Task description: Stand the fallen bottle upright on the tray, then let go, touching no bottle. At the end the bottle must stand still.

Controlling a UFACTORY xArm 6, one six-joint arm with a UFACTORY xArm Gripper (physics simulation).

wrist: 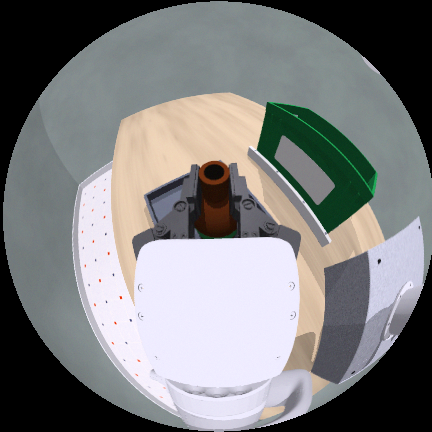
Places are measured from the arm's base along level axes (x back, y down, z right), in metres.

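Where they show: gripper, fingertip midpoint: [214,173].
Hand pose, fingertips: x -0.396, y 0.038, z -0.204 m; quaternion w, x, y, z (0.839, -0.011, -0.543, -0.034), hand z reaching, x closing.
Observation:
After its pixels a point has its place.
A brown bottle [217,212] {z -0.213, x -0.369, y 0.065 m} with an open round mouth and a green band lower down stands between the fingers, its mouth toward the camera. My gripper [214,173] {z -0.204, x -0.396, y 0.038 m} is shut on the bottle's neck, one finger on each side. The blue-grey tray [148,204] {z -0.304, x -0.489, y 0.161 m} lies beneath, its rim and part of its inside showing to the left of the fingers and a strip to the right. The bottle's lower part and base are hidden by the white gripper body, so contact with the tray cannot be seen.
A green crate [266,131] {z -0.015, x -0.526, y 0.087 m} with a grey panel stands at the upper right, behind a light grey rail [295,192] {z -0.013, x -0.389, y 0.157 m}. A grey speckled block [345,300] {z -0.067, x -0.140, y 0.119 m} is at the lower right. A white dotted board [92,240] runs along the left edge of the wooden table [165,130] {z -0.209, x -0.831, y 0.187 m}.

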